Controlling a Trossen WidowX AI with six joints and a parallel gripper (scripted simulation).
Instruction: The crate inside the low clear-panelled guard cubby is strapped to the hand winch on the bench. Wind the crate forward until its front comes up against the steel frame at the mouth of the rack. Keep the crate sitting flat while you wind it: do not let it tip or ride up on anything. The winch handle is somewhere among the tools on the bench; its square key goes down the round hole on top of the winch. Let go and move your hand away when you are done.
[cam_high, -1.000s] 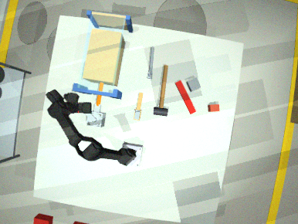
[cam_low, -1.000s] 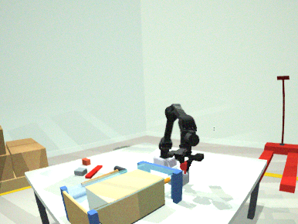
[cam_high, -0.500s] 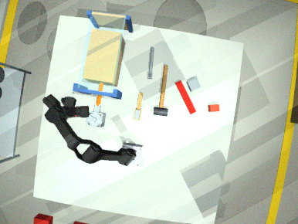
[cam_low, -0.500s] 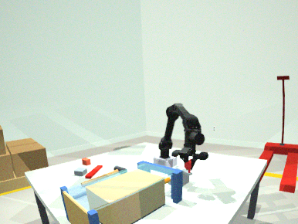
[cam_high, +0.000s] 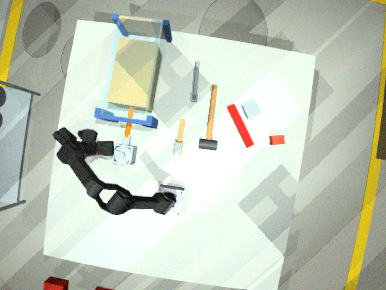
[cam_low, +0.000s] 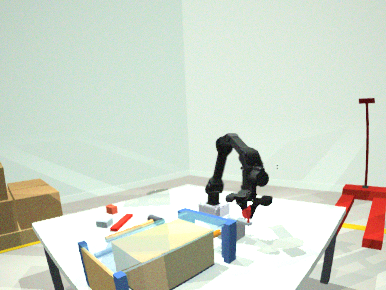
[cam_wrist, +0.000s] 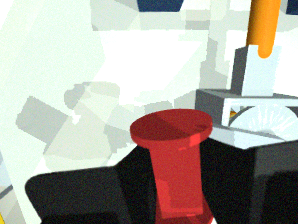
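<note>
Now: gripper tip 1 cm past the winch handle, 4 cm to the left of it and 1 cm above it. Also, from my gripper tip: winch: 3 cm behind, 11 cm to the right, 8 cm below; then red grip: 2 cm above; then blue frame: 15 cm ahead, 9 cm to the right, 1 cm below.
</note>
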